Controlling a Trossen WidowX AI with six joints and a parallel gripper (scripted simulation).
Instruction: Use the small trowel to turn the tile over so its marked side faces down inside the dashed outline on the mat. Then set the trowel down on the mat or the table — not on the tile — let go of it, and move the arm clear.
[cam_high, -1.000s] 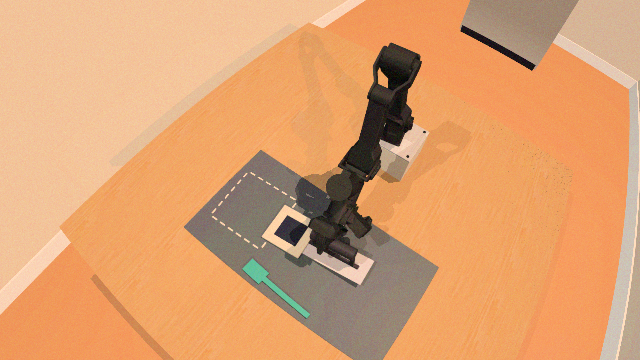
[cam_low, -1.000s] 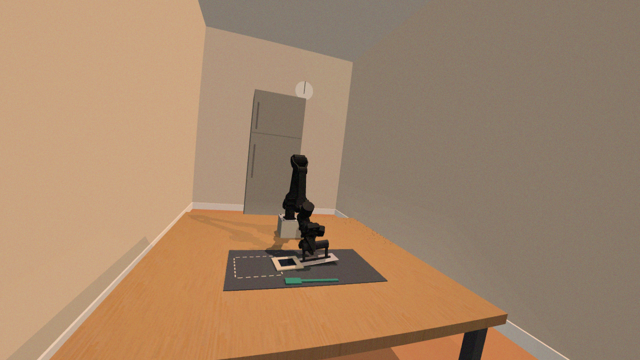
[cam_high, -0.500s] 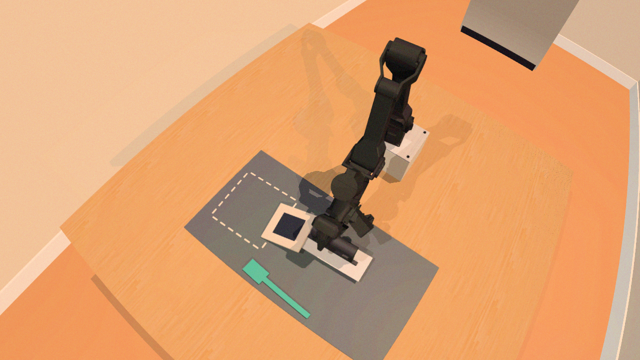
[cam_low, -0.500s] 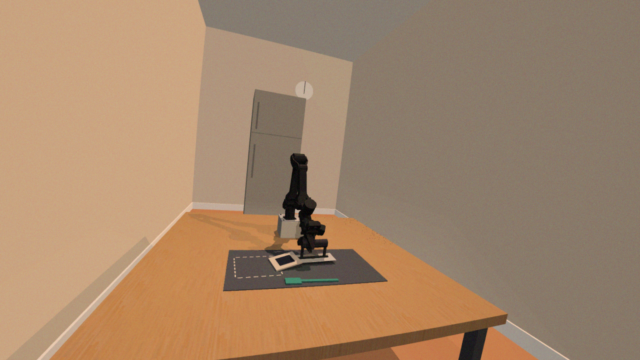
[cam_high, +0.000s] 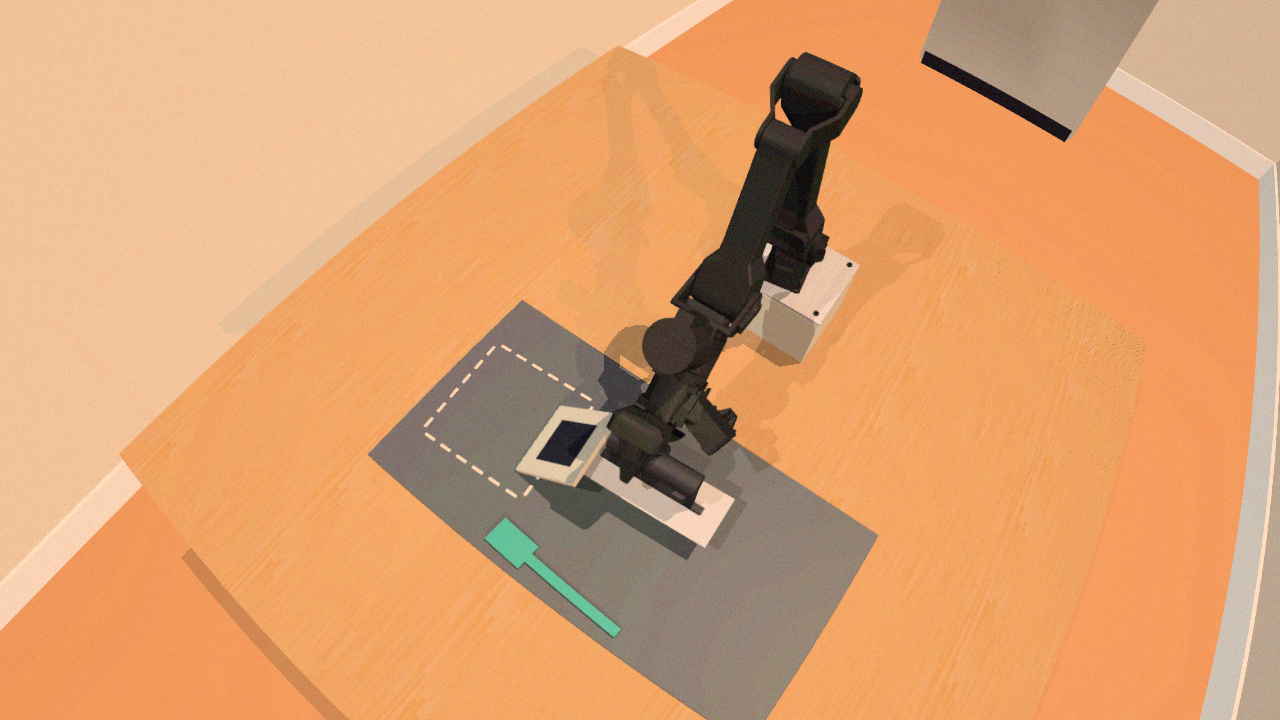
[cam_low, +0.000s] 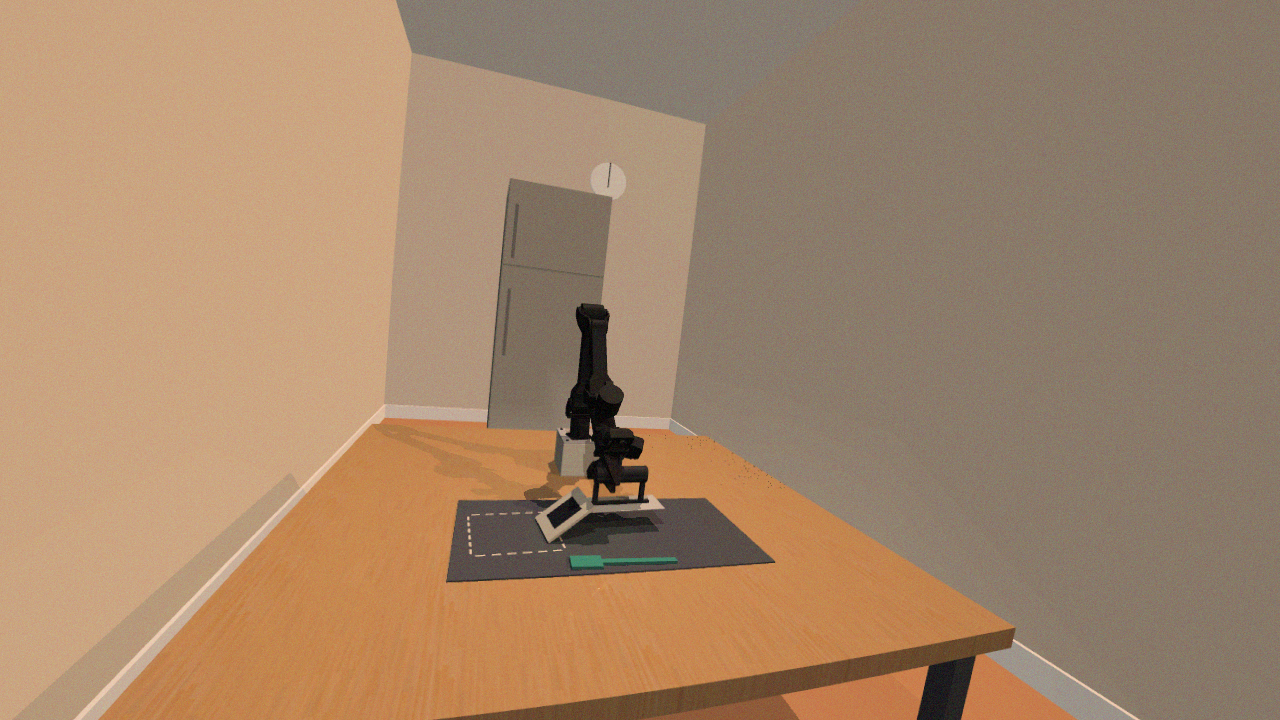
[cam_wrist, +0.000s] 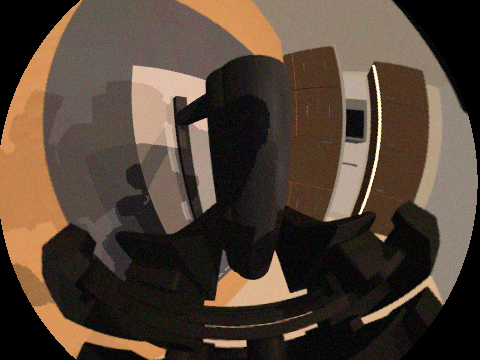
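Right now the square tile is 10 cm to the right of my gripper tip, 6 cm below it and 3 cm behind it. Round my gripper tip: trowel: 3 cm behind, 1 cm below; green flat tool: 13 cm ahead, 9 cm below, 5 cm to the right; grey mat: 11 cm below, 1 cm to the right.
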